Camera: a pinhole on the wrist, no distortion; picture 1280 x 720 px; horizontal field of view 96.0 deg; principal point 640.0 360.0 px. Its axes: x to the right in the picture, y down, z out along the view. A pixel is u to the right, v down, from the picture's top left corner.
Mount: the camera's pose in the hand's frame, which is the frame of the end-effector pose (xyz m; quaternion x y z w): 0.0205 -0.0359 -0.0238 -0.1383 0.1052 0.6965 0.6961
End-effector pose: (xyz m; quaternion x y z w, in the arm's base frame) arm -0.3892 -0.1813 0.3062 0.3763 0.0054 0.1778 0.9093
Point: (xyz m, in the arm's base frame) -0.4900 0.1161 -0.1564
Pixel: behind the camera
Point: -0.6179 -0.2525 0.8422
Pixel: 910.5 535.3
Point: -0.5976 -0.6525 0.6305
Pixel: 454.7 687.0
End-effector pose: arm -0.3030 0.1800 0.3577 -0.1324 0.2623 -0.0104 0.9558
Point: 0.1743 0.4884 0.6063
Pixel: 686.6 97.8
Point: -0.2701 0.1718 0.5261
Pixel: 370.5 595.5
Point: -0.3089 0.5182 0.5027
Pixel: 1042.7 562.3
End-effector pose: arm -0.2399 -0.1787 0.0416 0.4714 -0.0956 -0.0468 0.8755
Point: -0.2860 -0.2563 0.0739
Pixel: 541.7 571.3
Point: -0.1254 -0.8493 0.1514
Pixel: 117.3 62.9
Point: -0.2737 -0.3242 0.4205
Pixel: 825.5 309.9
